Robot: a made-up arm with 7 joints.
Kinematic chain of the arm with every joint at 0, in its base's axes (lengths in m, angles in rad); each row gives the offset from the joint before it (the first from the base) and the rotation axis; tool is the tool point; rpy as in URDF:
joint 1: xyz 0 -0.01 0.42 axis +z
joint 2: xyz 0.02 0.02 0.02 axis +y
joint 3: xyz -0.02 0 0.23 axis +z
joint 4: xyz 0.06 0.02 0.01 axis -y
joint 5: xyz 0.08 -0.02 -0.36 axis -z
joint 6: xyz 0 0 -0.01 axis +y
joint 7: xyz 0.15 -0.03 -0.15 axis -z
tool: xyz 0 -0.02 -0.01 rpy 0.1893 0.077 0.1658
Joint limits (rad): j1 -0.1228..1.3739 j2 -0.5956..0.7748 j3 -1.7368..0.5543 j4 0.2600..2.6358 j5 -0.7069..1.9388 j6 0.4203..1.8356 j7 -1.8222..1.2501
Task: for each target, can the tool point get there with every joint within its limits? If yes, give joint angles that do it. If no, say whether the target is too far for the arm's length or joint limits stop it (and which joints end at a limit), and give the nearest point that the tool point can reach.
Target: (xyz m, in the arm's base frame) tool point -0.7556 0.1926 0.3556
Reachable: no: joint limits stop it (at a limit: joint 1, joint 2, joint 3, joint 6) | nearest point -0.3949 0.2689 0.2240 | short by 0.392 m
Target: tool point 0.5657 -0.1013 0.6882
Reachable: yes | joints 0.7395 -0.4812 -0.8366 1.2027 1.2021 0.9013 -1.5332
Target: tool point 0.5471 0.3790 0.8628
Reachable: yes | joints 0.5987 0.3435 0.1393 2.2730 -0.3295 1.1529 0.2110
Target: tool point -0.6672 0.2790 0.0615
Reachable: no: joint limits stop it (at a limit: joint 1, joint 2, joint 3, joint 5) | nearest point -0.3840 0.2806 0.1697 | short by 0.303 m
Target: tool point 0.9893 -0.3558 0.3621
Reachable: no: too far | nearest point 0.7616 -0.2613 0.4276 | short by 0.255 m
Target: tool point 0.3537 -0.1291 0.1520
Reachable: yes | joints 0.1794 0.1054 -0.5506 0.5385 1.5472 0.8832 -1.3405
